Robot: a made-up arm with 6 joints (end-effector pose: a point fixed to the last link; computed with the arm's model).
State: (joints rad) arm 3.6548 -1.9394 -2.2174 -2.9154 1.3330 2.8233
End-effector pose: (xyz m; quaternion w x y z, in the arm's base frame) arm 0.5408 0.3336 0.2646 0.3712 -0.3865 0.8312 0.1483
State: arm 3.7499 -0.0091 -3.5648 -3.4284 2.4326 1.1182
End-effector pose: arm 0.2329 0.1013 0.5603 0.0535 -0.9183 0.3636 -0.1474
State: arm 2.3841 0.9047 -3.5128 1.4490 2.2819 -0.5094
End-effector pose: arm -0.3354 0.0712 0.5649 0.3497 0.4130 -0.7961 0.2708
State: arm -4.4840 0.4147 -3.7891 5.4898 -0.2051 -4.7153
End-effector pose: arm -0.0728 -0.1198 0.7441 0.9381 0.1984 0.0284 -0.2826
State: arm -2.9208 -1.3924 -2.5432 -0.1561 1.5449 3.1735
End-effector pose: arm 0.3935 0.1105 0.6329 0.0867 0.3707 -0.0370 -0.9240
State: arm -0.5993 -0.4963 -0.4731 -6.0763 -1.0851 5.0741
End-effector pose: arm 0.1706 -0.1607 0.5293 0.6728 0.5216 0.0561 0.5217
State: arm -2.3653 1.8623 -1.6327 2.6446 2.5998 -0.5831
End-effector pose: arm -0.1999 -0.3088 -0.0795 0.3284 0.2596 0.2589 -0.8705
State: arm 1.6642 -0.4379 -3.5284 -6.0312 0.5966 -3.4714
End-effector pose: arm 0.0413 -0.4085 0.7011 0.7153 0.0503 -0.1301 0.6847
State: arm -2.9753 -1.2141 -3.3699 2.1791 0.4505 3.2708
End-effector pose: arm 0.5995 0.1323 0.3820 0.5725 -0.2336 0.7150 -0.3264
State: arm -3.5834 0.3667 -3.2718 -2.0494 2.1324 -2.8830
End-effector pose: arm 0.0251 0.1642 0.7212 0.5143 -0.2137 0.8170 0.1493
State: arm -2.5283 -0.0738 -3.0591 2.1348 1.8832 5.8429
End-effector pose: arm 0.1776 -0.0499 0.7737 0.2363 0.8070 0.0167 0.5410
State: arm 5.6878 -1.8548 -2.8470 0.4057 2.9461 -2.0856
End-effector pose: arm -0.2590 0.2405 0.2932 0.7627 0.3539 0.5392 0.0483
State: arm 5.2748 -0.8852 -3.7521 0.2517 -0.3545 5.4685
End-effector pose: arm -0.2972 0.3998 0.2405 0.4072 -0.7821 0.1441 0.4492
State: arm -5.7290 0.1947 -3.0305 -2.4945 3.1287 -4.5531
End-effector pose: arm 0.0166 -0.0697 0.5938 0.1047 -0.2575 -0.9534 0.1175
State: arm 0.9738 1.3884 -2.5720 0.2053 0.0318 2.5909
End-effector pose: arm 0.3808 0.5216 0.2429 0.5174 -0.5153 0.6615 0.1710
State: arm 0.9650 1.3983 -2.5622 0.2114 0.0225 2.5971
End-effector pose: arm 0.3858 0.5173 0.2339 0.5131 -0.5096 0.6695 0.1698
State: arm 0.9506 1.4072 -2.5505 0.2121 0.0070 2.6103
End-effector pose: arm 0.3932 0.5107 0.2259 0.5114 -0.5002 0.6784 0.1677
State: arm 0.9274 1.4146 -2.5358 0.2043 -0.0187 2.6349
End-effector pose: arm 0.4040 0.5004 0.2197 0.5138 -0.4849 0.6884 0.1643
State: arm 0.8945 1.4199 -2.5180 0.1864 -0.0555 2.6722
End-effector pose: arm 0.4182 0.4860 0.2156 0.5210 -0.4634 0.6988 0.1598
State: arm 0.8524 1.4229 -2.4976 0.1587 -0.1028 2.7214
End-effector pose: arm 0.4350 0.4676 0.2140 0.5328 -0.4362 0.7084 0.1549
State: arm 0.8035 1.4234 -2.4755 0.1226 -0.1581 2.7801
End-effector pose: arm 0.4527 0.4461 0.2147 0.5482 -0.4055 0.7159 0.1503
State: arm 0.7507 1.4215 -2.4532 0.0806 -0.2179 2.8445
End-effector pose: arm 0.4697 0.4228 0.2175 0.5659 -0.3734 0.7202 0.1470
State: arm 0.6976 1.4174 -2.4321 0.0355 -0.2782 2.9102
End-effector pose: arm 0.4846 0.3994 0.2221 0.5845 -0.3427 0.7210 0.1453
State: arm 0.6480 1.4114 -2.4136 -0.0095 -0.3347 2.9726
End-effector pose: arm 0.4965 0.3777 0.2279 0.6024 -0.3159 0.7184 0.1455
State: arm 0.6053 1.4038 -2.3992 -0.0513 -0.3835 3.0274
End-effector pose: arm 0.5052 0.3593 0.2347 0.6187 -0.2944 0.7134 0.1471
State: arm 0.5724 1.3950 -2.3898 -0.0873 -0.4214 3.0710
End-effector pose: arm 0.5107 0.3456 0.2421 0.6325 -0.2795 0.7068 0.1494
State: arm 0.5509 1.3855 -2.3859 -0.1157 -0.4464 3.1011
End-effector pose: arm 0.5134 0.3373 0.2500 0.6434 -0.2713 0.6996 0.1515
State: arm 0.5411 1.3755 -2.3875 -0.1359 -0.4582 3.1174
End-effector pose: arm 0.5137 0.3343 0.2582 0.6516 -0.2691 0.6925 0.1531
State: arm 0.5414 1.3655 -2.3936 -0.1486 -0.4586 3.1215
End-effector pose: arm 0.5121 0.3360 0.2665 0.6575 -0.2719 0.6857 0.1538
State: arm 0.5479 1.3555 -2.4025 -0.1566 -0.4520 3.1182
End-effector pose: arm 0.5094 0.3404 0.2749 0.6619 -0.2774 0.6791 0.1539
